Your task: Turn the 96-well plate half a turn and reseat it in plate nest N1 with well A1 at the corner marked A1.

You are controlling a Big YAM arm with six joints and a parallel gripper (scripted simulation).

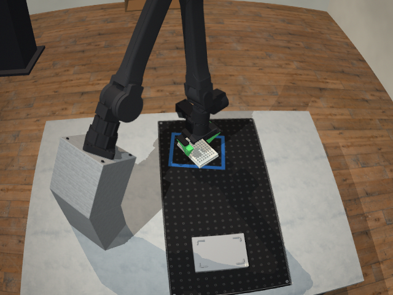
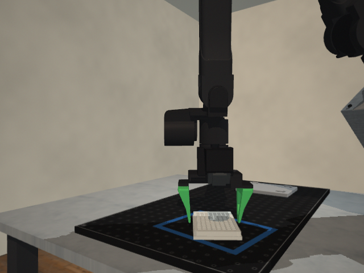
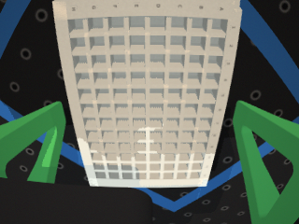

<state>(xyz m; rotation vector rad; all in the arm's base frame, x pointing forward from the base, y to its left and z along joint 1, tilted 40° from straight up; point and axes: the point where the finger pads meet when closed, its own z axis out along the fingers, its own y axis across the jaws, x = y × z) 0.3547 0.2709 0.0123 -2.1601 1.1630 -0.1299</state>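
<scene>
The white 96-well plate is 10 mm below my hand. The rest, counted from my hand: grey plate nest N1 (70 mm ahead, 400 mm to the right, 10 mm below); then A1 mark (150 mm ahead, 440 mm to the right, 10 mm below).
</scene>
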